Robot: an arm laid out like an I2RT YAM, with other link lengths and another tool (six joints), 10 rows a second.
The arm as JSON. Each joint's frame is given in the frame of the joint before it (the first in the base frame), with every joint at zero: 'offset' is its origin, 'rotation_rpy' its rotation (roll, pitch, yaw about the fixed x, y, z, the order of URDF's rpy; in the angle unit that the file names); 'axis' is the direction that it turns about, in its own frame. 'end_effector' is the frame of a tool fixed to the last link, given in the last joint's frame.
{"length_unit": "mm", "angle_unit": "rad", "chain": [
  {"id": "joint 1", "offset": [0.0, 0.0, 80.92], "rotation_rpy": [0.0, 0.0, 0.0], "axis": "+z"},
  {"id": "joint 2", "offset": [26.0, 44.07, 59.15], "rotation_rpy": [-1.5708, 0.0, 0.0], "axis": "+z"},
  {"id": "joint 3", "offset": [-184.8, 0.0, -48.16], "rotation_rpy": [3.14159, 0.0, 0.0], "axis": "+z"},
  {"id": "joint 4", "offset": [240.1, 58.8, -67.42], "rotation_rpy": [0.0, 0.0, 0.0], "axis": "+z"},
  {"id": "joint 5", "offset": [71.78, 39.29, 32.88], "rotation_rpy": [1.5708, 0.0, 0.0], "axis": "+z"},
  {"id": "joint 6", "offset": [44.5, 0.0, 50.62], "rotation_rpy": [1.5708, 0.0, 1.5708], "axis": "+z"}
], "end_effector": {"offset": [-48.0, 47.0, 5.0], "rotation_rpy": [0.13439, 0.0, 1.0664]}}
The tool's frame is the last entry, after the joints.
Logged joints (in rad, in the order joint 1, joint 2, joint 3, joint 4, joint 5, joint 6), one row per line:
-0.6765, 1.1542, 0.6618, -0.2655, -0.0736, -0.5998
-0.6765, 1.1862, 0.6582, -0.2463, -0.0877, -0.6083
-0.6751, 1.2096, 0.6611, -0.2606, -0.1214, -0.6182
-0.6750, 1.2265, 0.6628, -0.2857, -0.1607, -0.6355
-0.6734, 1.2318, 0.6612, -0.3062, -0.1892, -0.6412
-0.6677, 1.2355, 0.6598, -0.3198, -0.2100, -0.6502
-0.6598, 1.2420, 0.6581, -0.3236, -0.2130, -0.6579
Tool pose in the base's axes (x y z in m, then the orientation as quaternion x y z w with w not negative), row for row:
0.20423, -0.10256, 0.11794, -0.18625, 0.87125, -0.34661, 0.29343
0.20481, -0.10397, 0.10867, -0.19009, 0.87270, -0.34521, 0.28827
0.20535, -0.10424, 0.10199, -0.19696, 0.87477, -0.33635, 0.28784
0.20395, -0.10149, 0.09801, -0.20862, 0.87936, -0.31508, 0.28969
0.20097, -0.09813, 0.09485, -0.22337, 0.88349, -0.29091, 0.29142
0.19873, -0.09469, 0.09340, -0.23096, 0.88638, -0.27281, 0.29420
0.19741, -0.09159, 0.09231, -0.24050, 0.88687, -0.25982, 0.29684
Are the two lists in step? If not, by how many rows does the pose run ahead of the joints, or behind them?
The pose runs 1 row behind the joints: the pose in row i belongs to the joints in row i - 1.
